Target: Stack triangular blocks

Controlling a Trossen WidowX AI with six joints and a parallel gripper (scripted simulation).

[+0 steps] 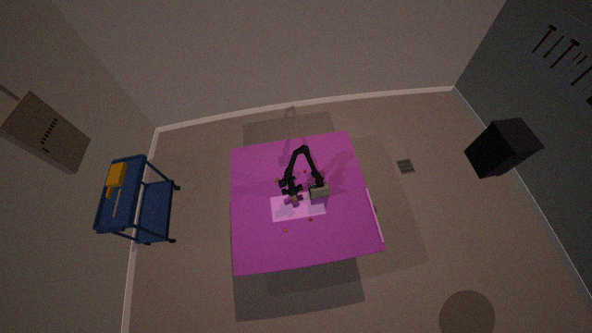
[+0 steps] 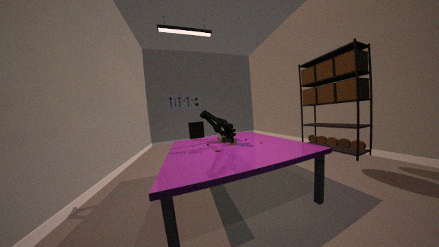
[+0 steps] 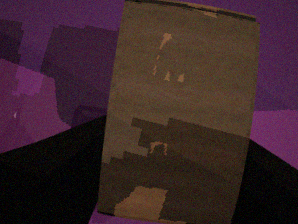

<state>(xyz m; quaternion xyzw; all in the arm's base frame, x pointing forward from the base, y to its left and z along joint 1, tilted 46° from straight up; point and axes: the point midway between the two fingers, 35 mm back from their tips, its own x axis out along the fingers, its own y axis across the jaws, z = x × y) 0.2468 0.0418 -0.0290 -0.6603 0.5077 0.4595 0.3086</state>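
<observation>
My gripper tip is 1 cm to the left of the triangular block and 1 cm below it. From my gripper tip the other things lie so: tan block: 17 cm ahead, 19 cm to the right, 4 cm below.
</observation>
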